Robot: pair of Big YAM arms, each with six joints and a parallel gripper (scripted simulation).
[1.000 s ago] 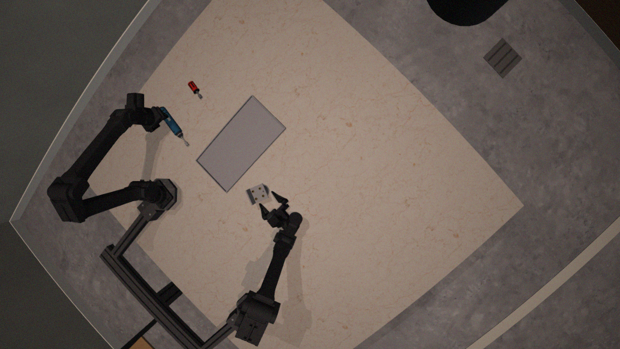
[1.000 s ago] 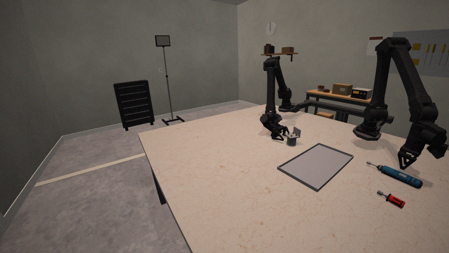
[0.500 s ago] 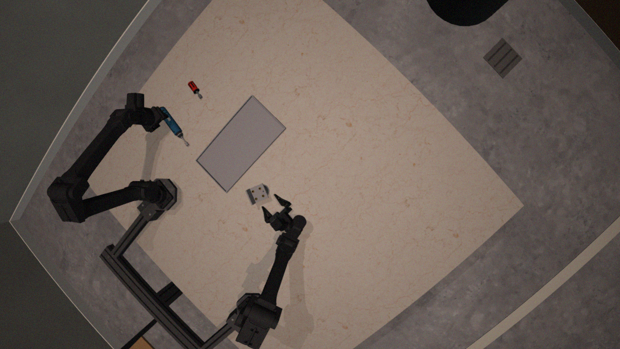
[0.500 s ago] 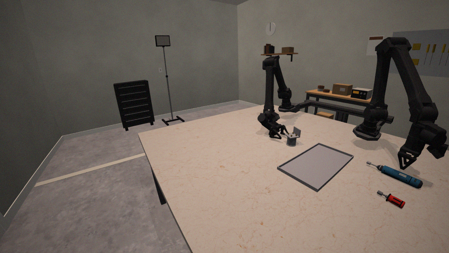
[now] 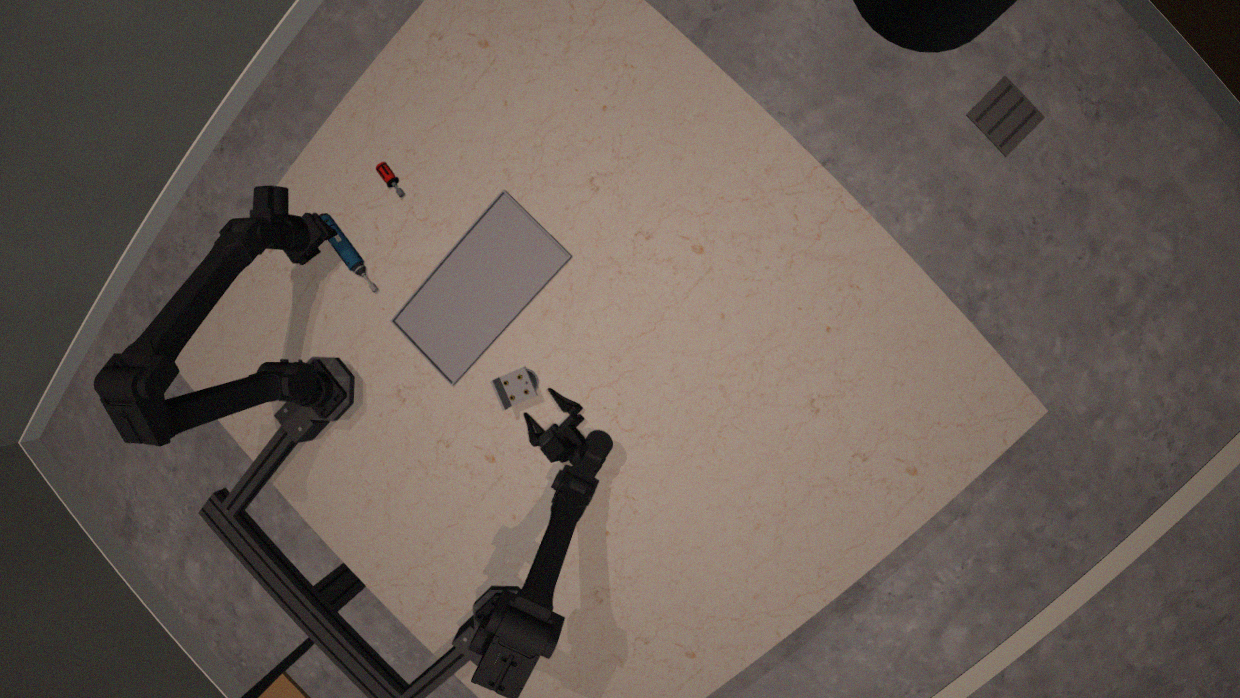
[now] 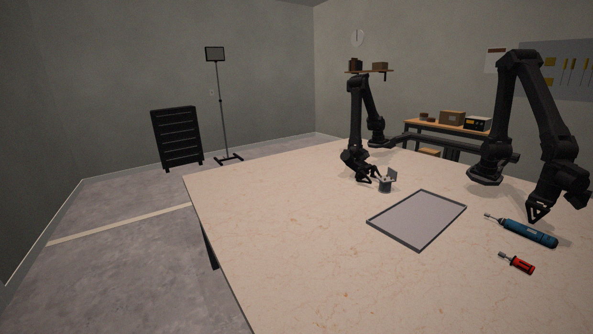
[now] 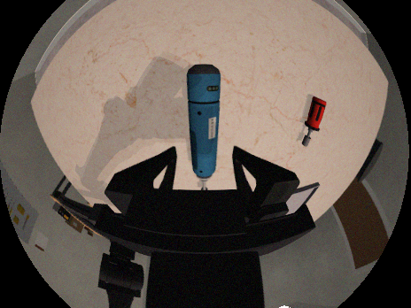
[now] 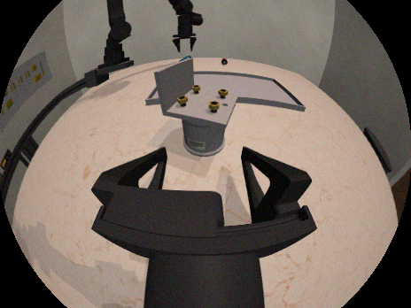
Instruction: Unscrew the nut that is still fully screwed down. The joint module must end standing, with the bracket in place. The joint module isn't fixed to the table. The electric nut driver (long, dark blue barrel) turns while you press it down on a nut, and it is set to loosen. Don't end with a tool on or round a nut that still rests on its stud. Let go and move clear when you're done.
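Right now my right hand is 10 mm past the joint module and 60 mm to the right of it. The rest, counted from my right hand: flat grey tray (40 mm ahead, 300 mm to the left, 30 mm below); red-handled screwdriver (40 mm ahead, 640 mm to the left, 20 mm below); grey bracket (10 mm behind, 60 mm to the left, 40 mm above).
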